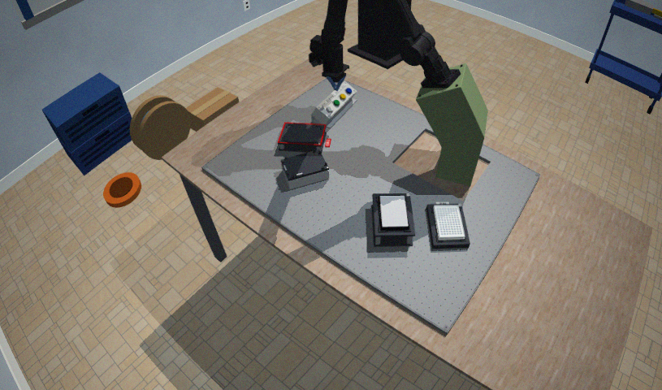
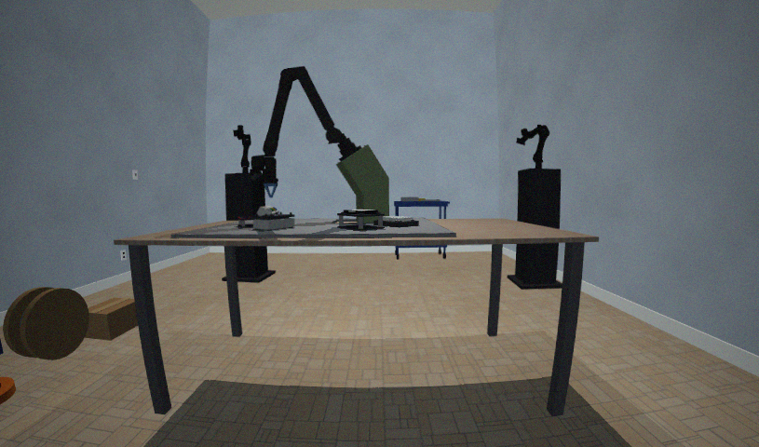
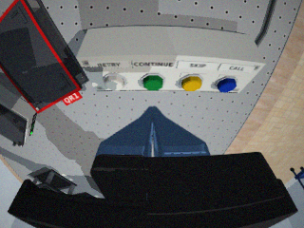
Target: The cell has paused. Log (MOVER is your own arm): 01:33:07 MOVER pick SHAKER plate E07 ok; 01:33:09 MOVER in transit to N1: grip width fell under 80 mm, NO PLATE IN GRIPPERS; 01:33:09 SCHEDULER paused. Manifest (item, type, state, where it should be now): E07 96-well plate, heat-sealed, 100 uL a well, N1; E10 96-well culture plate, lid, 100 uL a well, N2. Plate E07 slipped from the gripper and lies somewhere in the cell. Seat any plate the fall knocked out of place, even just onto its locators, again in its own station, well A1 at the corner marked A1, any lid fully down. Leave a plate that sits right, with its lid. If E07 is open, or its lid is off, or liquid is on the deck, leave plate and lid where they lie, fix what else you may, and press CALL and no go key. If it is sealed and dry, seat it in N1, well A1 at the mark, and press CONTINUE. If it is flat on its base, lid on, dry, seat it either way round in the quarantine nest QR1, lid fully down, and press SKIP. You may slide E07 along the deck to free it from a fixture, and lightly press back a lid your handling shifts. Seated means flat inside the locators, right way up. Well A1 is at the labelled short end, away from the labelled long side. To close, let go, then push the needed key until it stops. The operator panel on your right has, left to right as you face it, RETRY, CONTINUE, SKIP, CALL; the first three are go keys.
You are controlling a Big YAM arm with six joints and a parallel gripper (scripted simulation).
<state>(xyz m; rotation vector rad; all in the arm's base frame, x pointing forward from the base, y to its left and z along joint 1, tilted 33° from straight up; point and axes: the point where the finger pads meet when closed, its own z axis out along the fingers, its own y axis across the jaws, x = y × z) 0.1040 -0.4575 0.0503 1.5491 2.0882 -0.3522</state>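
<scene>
Now: hand 7 cm above the green continue key. Round my hand: grey retry key 7 cm below, 5 cm ahead, 1 cm to the left; yellow skip key 7 cm below, 5 cm behind, 1 cm to the right; blue call key 10 cm behind, 7 cm below, 2 cm to the right.
</scene>
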